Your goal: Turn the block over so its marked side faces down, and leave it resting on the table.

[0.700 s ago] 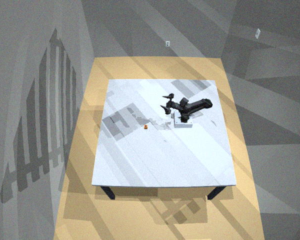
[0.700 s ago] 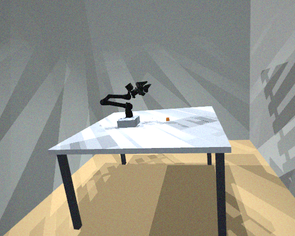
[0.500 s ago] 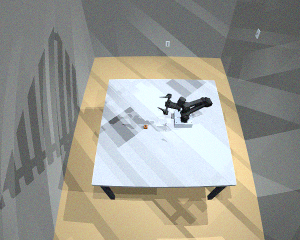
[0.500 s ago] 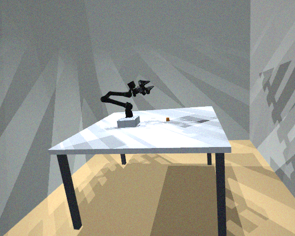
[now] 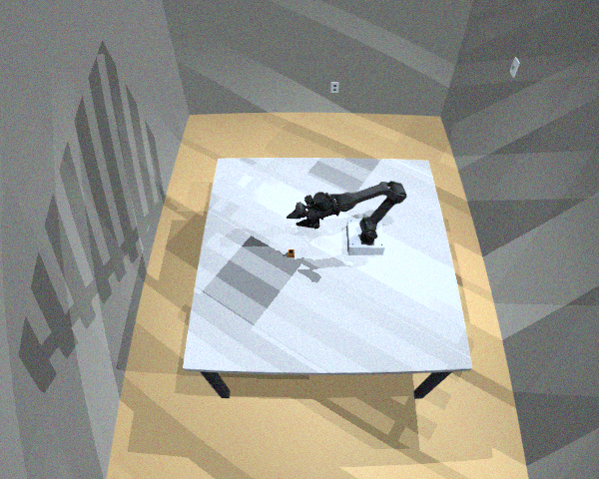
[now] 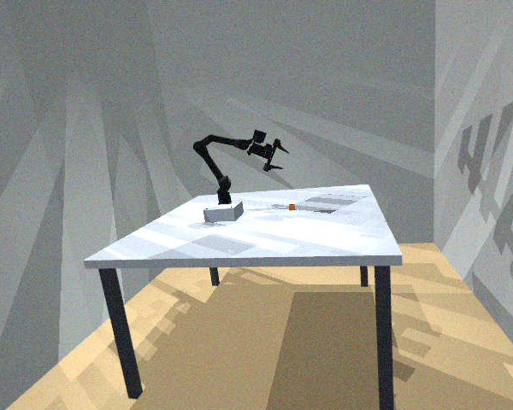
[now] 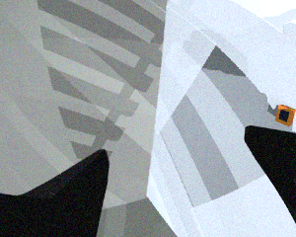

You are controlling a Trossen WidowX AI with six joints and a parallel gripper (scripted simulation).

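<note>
Right now the small orange block is 260 mm below my gripper tip and 10 mm ahead of it.
</note>
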